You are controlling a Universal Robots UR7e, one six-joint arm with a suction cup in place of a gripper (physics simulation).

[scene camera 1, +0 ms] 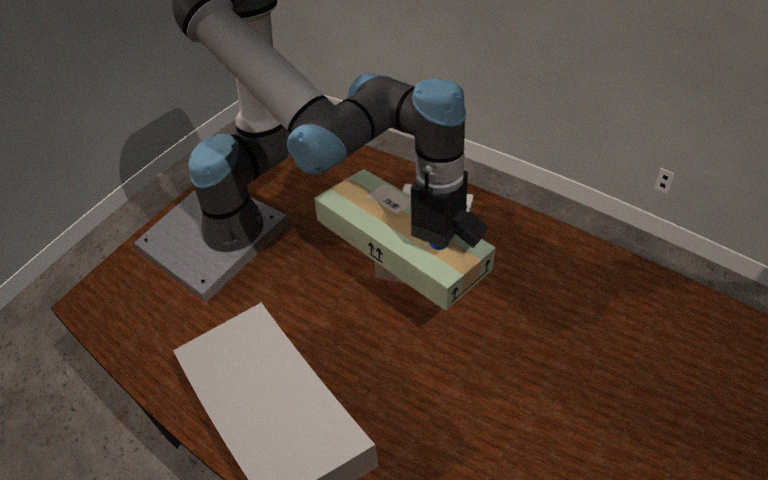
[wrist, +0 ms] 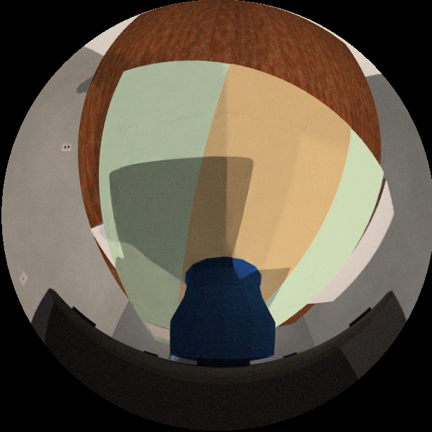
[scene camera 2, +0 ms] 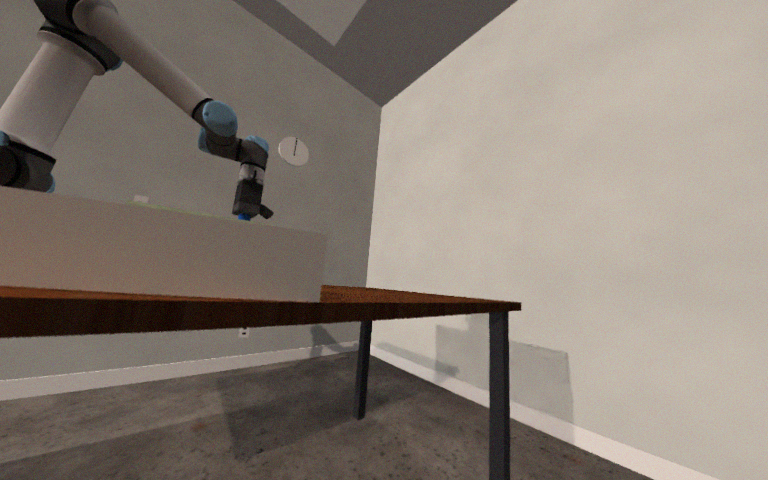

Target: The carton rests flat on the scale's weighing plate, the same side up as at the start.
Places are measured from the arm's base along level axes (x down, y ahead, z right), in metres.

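Pixels of known places: end effector, tool point: [scene camera 1: 438, 248]; arm's base, origin of the base link: [scene camera 1: 232, 228].
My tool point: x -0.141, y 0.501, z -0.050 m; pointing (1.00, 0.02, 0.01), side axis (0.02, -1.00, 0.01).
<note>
For each thing: its middle in the pictures, then the offset to it from my tool point. "pt": a spot on its surface instead. Level surfaces: height alone.
- carton, body centre: [scene camera 1: 401, 232] [scene camera 2: 209, 227] dx +0.016, dy -0.086, dz -0.015 m
- white scale, surface spot: [scene camera 1: 387, 271] pt dx +0.148, dy -0.125, dz -0.021 m
- large white box, body centre: [scene camera 1: 268, 409] [scene camera 2: 200, 258] dx +0.124, dy -0.118, dz +0.377 m
- wooden table, its level: dx +0.174 m
The carton [scene camera 1: 379, 226] [scene camera 2: 186, 212] [wrist: 285, 165], pale green with an orange-tan band and a label on top, lies level over the white scale [scene camera 1: 387, 271] [wrist: 103, 239]. Its up arrows point upward. It covers the weighing plate, and parts of the scale's housing show beyond its long sides. Whether its underside touches the plate is hidden. My blue suction cup [scene camera 1: 437, 245] [scene camera 2: 243, 217] [wrist: 223, 267] is pressed on the carton's top, off its middle toward the end away from the robot's base, and holds it. In scene camera 2 a thin strip of the carton shows.
A large white box [scene camera 1: 271, 390] [scene camera 2: 169, 249] [wrist: 367, 255] lies on the wooden table [scene camera 1: 543, 362] [scene camera 2: 407, 297] [wrist: 220, 35] near its front edge. The robot's grey base plate [scene camera 1: 175, 249] is left of the carton. Walls stand behind the table.
</note>
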